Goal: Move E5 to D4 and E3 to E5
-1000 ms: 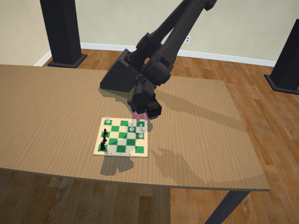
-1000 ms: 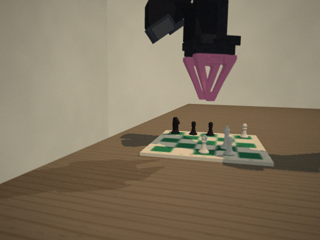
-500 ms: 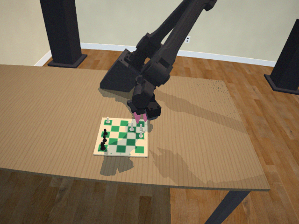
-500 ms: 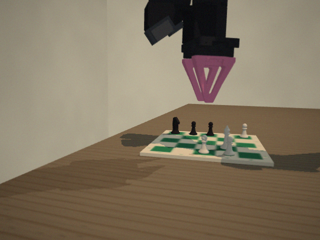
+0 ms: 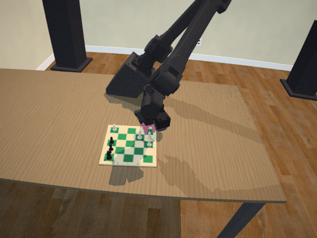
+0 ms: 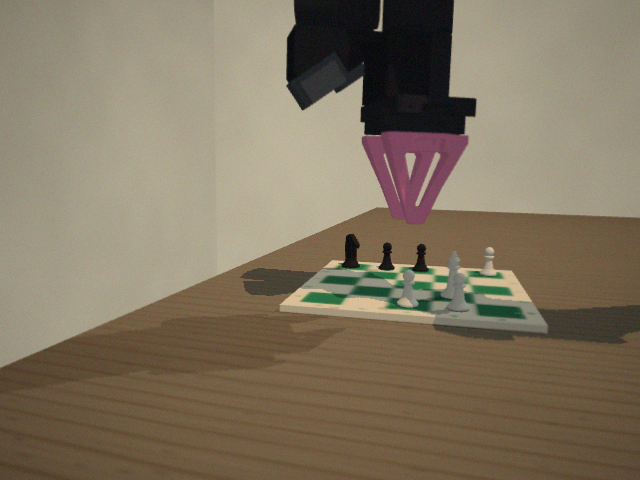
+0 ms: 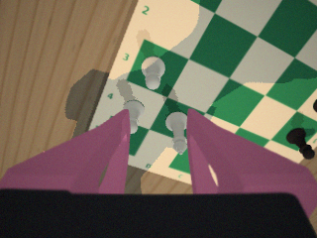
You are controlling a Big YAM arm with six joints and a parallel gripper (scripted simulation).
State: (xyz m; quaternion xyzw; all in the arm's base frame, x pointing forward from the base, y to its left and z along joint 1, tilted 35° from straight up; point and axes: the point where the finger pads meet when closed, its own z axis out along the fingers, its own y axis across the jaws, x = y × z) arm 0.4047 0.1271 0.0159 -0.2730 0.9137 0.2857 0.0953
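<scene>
My hand is 6 cm above the white bishop, 4 cm to the left of it and 4 cm past it. Also, from my hand: black knight (14 cm to the right, 10 cm ahead, 7 cm below); cream chessboard (8 cm to the right, 8 cm below, 1 cm ahead).
</scene>
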